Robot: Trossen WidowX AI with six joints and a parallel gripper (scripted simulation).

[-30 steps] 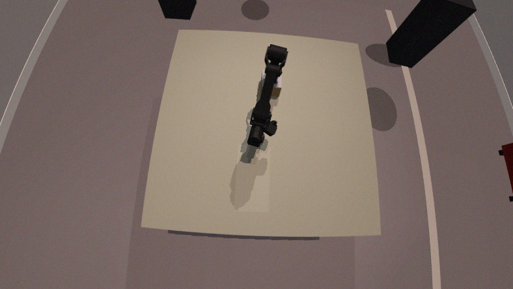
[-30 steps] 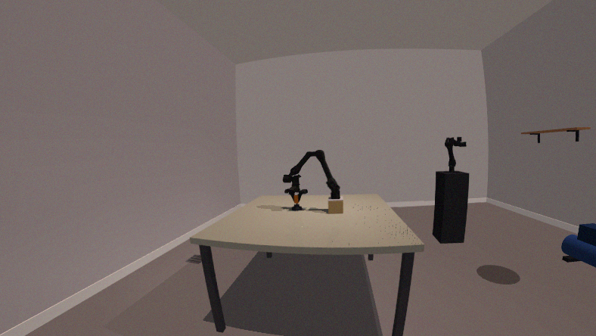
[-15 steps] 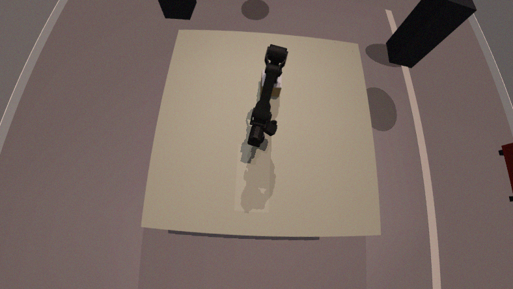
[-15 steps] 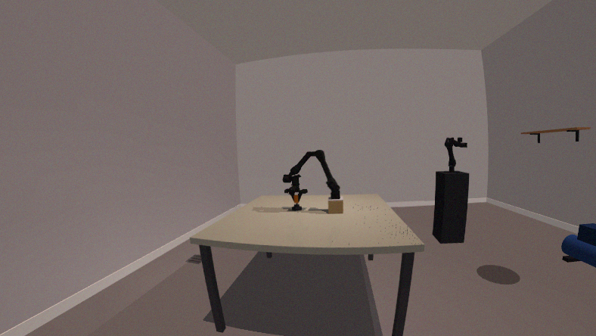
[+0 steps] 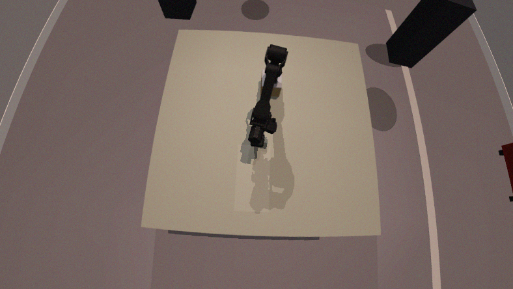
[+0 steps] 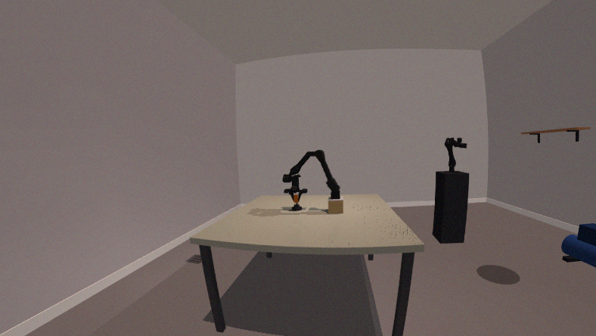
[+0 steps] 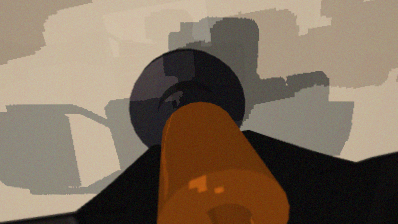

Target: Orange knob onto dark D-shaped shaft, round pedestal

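The orange knob lies 2 cm above my gripper tip. Also, from my gripper tip: round pedestal (4 cm below).
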